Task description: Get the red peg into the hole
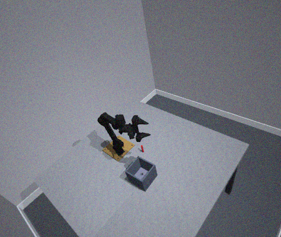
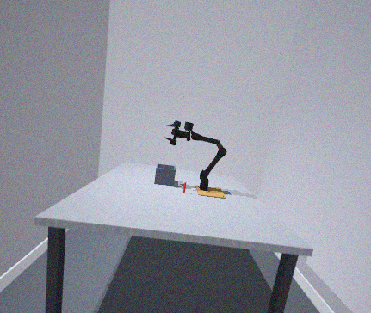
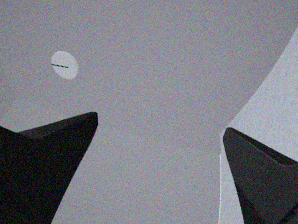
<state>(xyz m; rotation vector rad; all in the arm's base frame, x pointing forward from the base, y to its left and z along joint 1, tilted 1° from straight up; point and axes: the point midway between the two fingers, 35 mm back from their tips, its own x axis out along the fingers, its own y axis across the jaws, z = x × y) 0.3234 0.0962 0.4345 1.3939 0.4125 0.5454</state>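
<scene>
The red peg is 40 cm below my gripper tip, 21 cm behind it and 2 cm to the left of it. From my gripper tip the other things lie so: light grey plate (39 cm below, 14 cm to the right, 1 cm behind).
</scene>
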